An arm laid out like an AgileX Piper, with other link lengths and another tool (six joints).
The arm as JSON. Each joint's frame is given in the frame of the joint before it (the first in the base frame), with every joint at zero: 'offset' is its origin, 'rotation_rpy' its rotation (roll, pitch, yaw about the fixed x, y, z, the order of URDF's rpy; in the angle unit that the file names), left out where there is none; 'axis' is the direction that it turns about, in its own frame. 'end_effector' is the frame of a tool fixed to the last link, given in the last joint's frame.
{
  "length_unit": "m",
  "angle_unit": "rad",
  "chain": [
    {
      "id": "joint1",
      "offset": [
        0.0,
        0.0,
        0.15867
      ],
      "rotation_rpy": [
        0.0,
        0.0,
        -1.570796
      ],
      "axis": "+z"
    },
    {
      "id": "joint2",
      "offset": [
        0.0,
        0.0,
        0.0
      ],
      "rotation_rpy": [
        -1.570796,
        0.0,
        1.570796
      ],
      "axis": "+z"
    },
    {
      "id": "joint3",
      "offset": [
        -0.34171,
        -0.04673,
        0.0
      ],
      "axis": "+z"
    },
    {
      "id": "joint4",
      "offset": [
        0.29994,
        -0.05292,
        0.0
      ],
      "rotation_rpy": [
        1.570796,
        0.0,
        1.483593
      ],
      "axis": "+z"
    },
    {
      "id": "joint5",
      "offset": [
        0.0,
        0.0,
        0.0
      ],
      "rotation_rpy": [
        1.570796,
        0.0,
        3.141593
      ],
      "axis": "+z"
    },
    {
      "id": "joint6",
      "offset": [
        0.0,
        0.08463,
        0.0
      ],
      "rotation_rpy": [
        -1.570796,
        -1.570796,
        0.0
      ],
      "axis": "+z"
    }
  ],
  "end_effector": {
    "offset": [
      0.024,
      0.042,
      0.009
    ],
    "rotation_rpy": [
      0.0,
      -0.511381,
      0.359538
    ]
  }
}
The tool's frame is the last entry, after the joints.
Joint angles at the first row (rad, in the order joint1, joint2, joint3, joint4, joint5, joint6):
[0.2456, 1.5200, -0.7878, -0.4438, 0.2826, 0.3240]
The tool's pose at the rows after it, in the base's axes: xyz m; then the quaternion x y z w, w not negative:
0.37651, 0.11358, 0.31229, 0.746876, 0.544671, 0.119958, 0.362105
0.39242, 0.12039, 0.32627, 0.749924, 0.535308, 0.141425, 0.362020
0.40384, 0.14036, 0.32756, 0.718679, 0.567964, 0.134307, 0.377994
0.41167, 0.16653, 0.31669, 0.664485, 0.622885, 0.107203, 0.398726
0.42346, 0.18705, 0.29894, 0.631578, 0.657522, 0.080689, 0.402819
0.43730, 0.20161, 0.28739, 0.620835, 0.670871, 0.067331, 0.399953
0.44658, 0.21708, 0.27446, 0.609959, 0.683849, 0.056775, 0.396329
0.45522, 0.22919, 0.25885, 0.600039, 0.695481, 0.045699, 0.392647
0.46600, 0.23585, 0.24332, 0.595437, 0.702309, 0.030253, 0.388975
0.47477, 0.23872, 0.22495, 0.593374, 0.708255, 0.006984, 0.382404
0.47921, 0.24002, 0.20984, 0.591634, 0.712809, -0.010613, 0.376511
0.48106, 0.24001, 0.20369, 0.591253, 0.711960, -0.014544, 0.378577
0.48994, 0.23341, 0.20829, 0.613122, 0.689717, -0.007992, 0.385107
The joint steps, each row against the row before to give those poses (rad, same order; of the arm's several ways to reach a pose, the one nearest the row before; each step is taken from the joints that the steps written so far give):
[0.0044, 0.0065, -0.0539, 0.0477, -0.0495, 0.0297]
[0.0068, 0.0285, -0.0676, 0.0212, -0.0053, -0.0019]
[0.0352, 0.0446, -0.0700, 0.0076, 0.0467, -0.0798]
[0.0471, 0.0596, -0.0673, 0.0015, 0.0754, -0.1260]
[0.0329, 0.0752, -0.0623, 0.0001, 0.0549, -0.0639]
[0.0189, 0.0652, -0.0620, 0.0059, 0.0331, -0.0187]
[0.0227, 0.0573, -0.0483, 0.0024, 0.0235, -0.0102]
[0.0152, 0.0564, -0.0403, 0.0024, 0.0154, -0.0121]
[0.0041, 0.0555, -0.0430, 0.0000, 0.0228, -0.0062]
[0.0000, 0.0520, -0.0334, 0.0000, 0.0319, -0.0017]
[0.0001, 0.0361, -0.0164, 0.0000, 0.0193, 0.0000]
[-0.0001, 0.0134, -0.0020, -0.0184, -0.0040, 0.0171]
[-0.0127, 0.0017, -0.0096, -0.0434, -0.0164, 0.0789]

